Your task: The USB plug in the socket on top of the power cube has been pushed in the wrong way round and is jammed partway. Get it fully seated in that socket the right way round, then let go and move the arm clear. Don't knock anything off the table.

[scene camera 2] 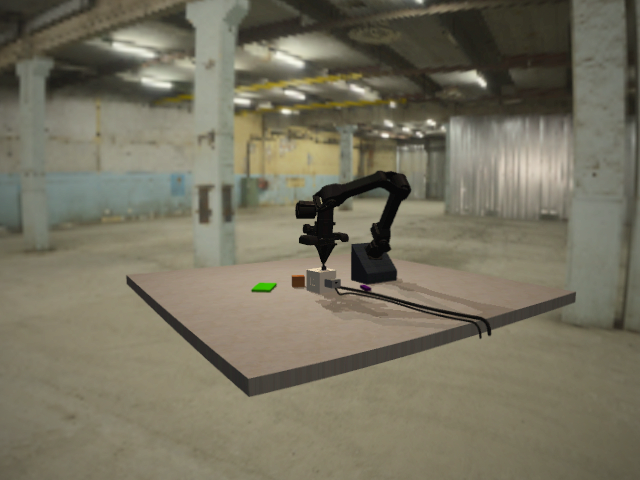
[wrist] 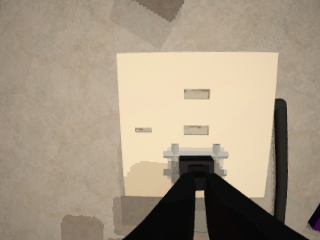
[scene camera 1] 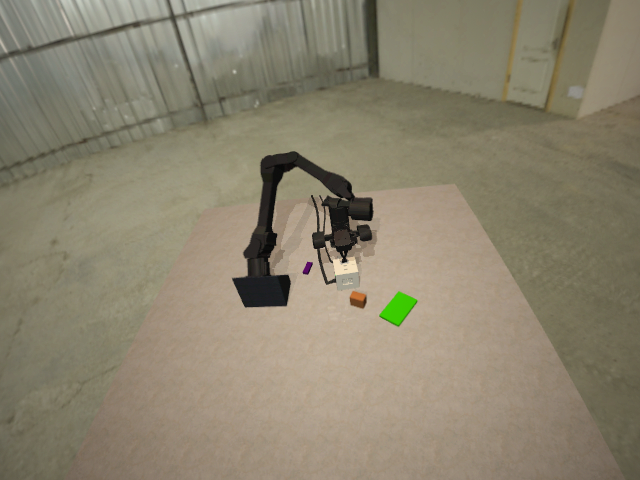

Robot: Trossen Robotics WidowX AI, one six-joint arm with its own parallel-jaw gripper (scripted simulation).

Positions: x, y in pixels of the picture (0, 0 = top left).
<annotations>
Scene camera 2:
my gripper: 323, 262
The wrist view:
my gripper: 198, 183
dark USB plug: 198, 165
cream power cube: 195, 99
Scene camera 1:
my gripper: 344, 256
green flat card: 398, 308
</annotations>
